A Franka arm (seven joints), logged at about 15 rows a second.
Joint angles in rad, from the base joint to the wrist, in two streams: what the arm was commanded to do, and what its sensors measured. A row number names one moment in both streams.
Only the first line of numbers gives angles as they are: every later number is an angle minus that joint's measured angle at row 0.
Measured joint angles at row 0: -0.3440 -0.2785 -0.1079 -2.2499 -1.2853 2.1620 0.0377
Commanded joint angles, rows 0 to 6: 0.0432 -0.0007 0.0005 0.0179 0.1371 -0.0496 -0.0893; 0.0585 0.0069 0.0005 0.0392 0.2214 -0.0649 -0.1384; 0.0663 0.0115 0.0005 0.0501 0.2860 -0.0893 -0.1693; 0.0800 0.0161 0.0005 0.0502 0.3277 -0.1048 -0.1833; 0.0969 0.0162 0.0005 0.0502 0.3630 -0.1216 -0.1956; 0.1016 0.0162 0.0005 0.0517 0.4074 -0.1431 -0.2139; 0.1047 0.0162 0.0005 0.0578 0.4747 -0.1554 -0.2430
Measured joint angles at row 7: 0.0873 0.0019 0.0034 0.0290 0.3735 -0.1072 -0.1845
